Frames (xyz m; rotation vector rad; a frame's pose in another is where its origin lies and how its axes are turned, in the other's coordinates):
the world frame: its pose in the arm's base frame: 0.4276 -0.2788 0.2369 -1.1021 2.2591 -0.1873
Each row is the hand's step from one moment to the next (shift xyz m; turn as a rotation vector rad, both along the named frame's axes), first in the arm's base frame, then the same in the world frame.
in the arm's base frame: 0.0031 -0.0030 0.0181 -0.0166 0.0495 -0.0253
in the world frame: -0.0076 -0.0108 -0.0131 -0.0179 0.0524 0.0173
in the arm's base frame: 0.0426 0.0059 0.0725 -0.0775 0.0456 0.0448
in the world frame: -0.0579 -0.0518 -0.0327 -0.0189 0.0642 -0.0749
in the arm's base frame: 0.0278 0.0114 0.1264 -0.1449 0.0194 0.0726
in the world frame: -0.0800 -0.0586 -0.0839 0.0194 0.0819 -0.1398
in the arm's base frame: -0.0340 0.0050 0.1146 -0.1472 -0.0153 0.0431
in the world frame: -0.0409 -0.0171 -0.1111 0.0603 0.0722 -0.1221
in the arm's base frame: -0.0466 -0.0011 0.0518 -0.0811 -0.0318 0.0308
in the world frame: -0.0014 0.0110 -0.0688 0.0476 0.0221 -0.0761
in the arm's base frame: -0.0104 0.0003 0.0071 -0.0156 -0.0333 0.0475
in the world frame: 0.0013 0.0045 -0.0117 0.0104 -0.0288 -0.0517
